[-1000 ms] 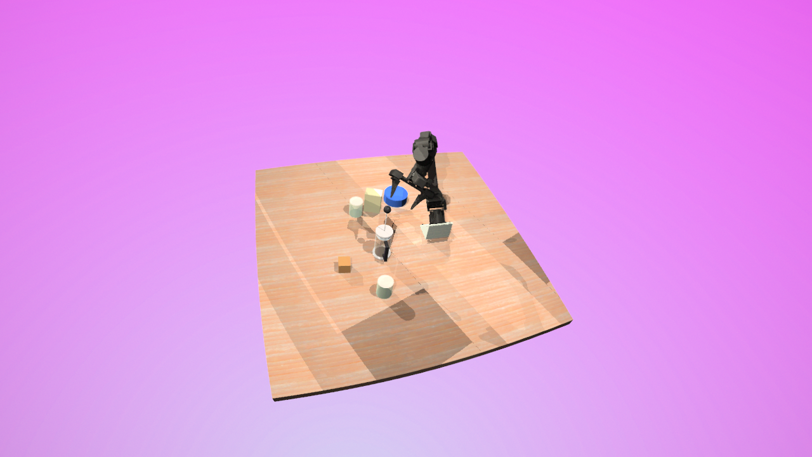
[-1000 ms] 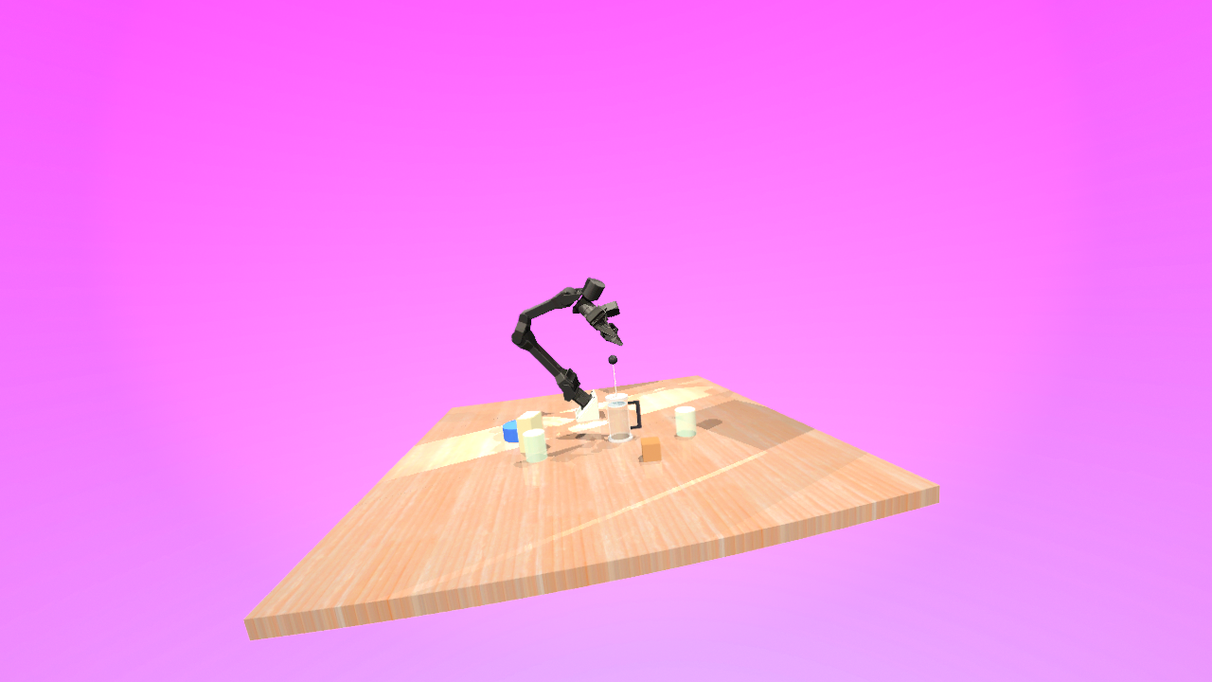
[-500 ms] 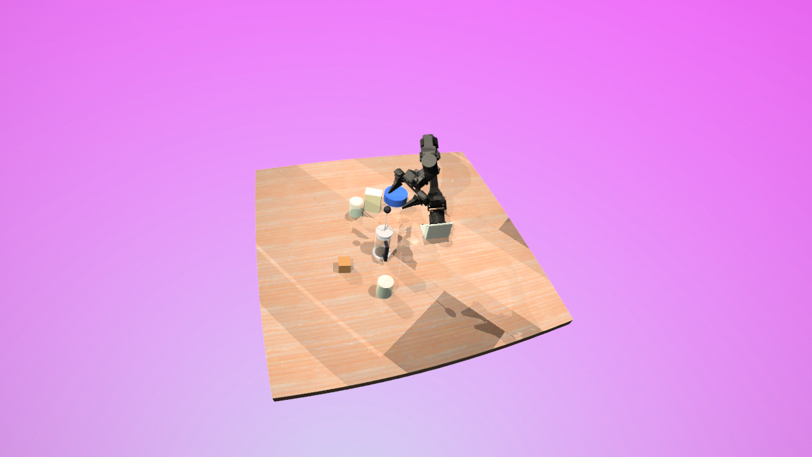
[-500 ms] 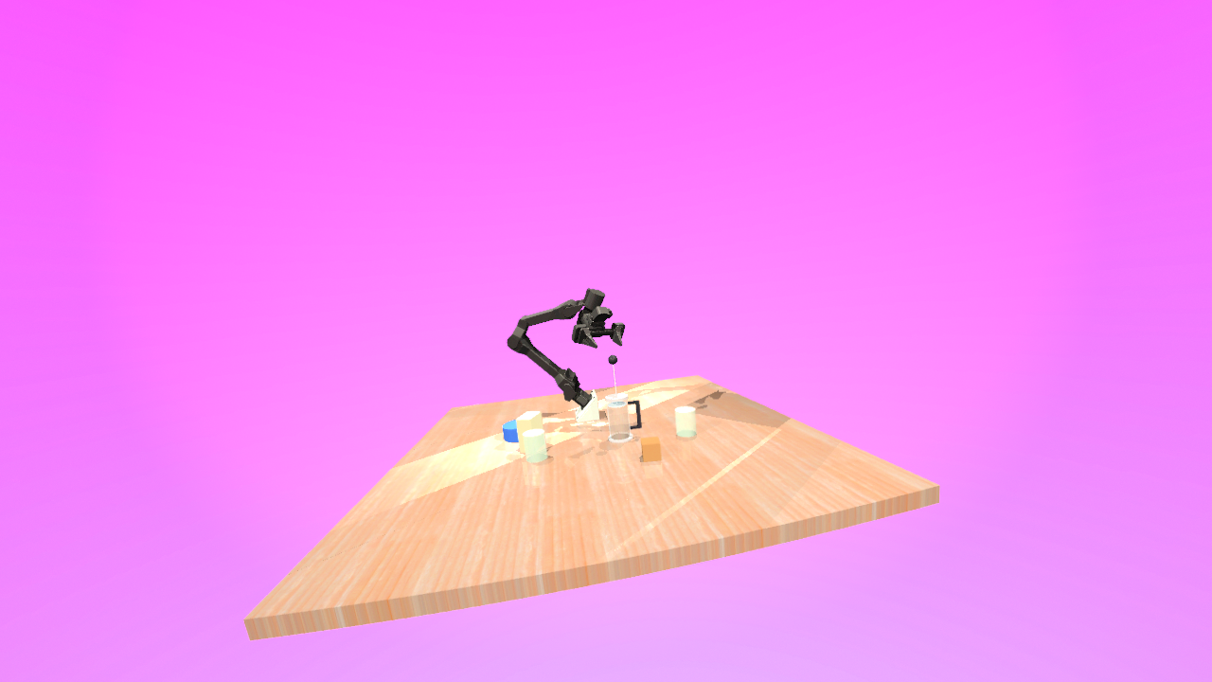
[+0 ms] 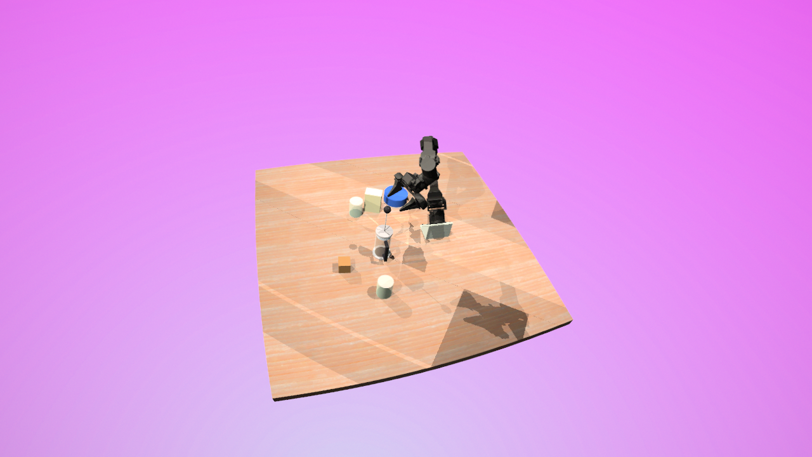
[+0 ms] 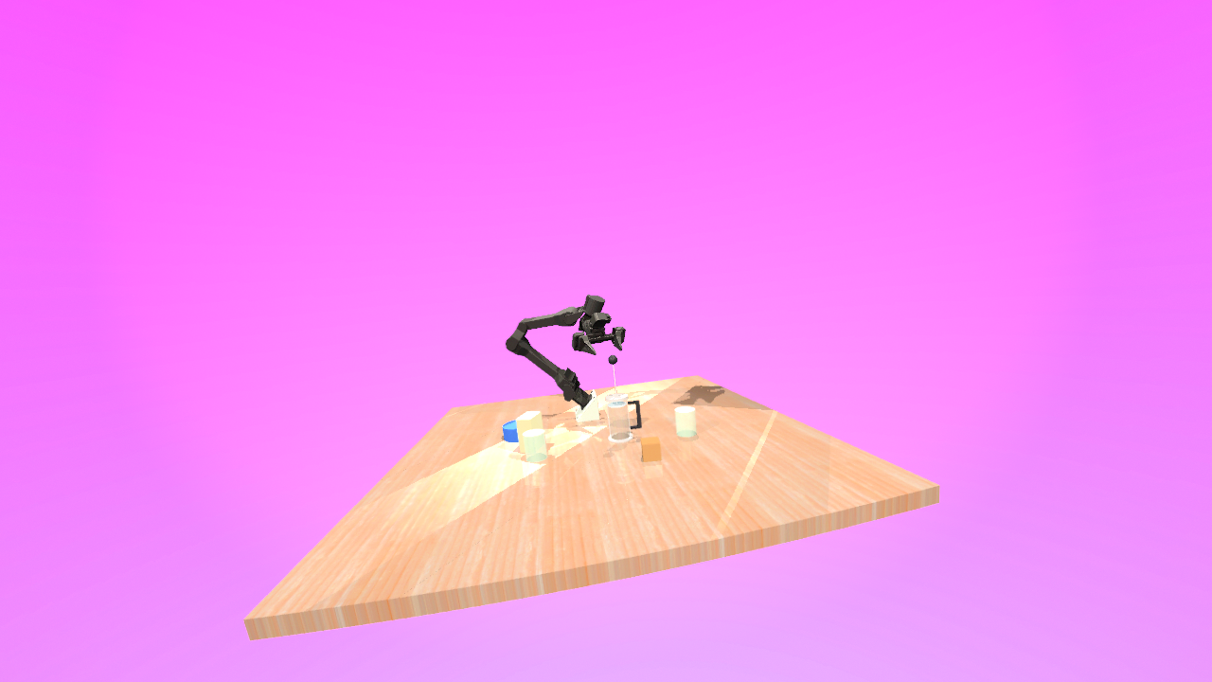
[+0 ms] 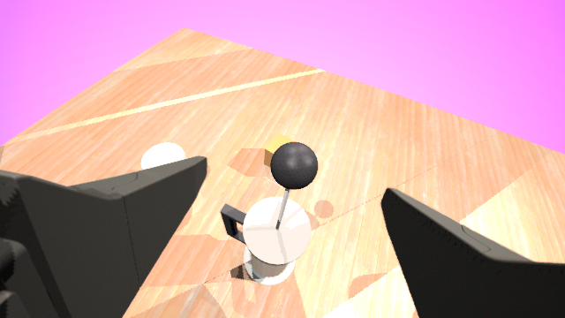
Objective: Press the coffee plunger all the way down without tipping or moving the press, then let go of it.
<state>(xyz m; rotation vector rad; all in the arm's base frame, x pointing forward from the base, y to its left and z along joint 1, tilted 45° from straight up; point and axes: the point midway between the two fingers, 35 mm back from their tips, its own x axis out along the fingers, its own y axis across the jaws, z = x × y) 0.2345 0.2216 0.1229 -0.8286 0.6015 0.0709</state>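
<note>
My gripper tip is 15 cm above the coffee press, 2 cm to the right of it and 2 cm short of it. From my gripper tip the other things lie so: orange cube (26 cm below, 20 cm ahead, 7 cm to the left); cream box (28 cm to the right, 23 cm below).
</note>
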